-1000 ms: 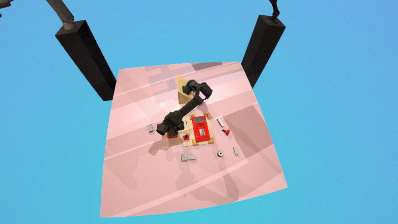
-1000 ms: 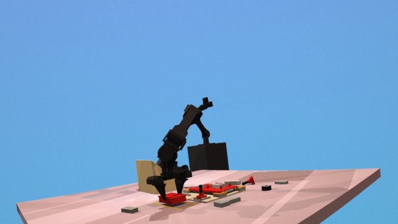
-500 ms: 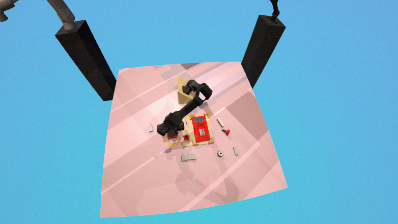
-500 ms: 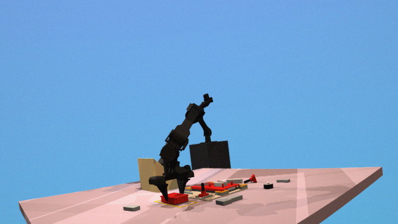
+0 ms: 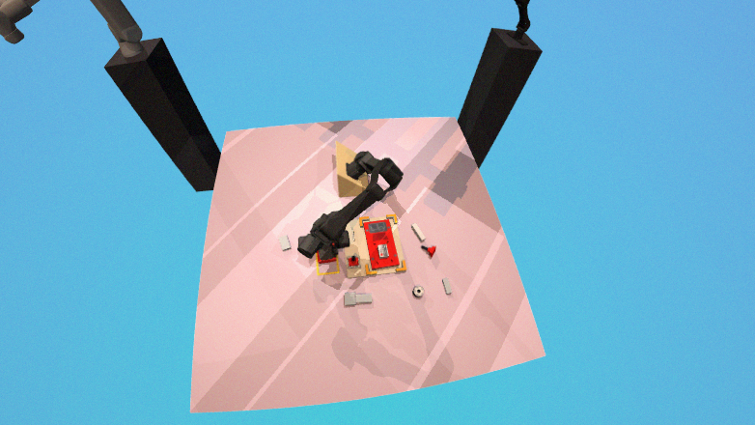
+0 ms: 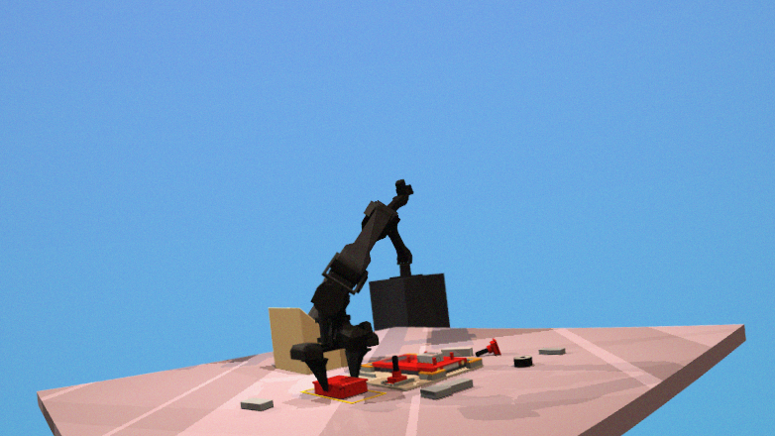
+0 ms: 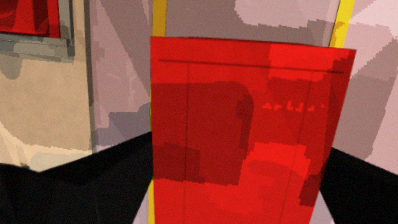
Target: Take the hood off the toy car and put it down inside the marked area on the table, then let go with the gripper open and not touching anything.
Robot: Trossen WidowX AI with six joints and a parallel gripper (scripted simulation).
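The hood lies right at my gripper tip.
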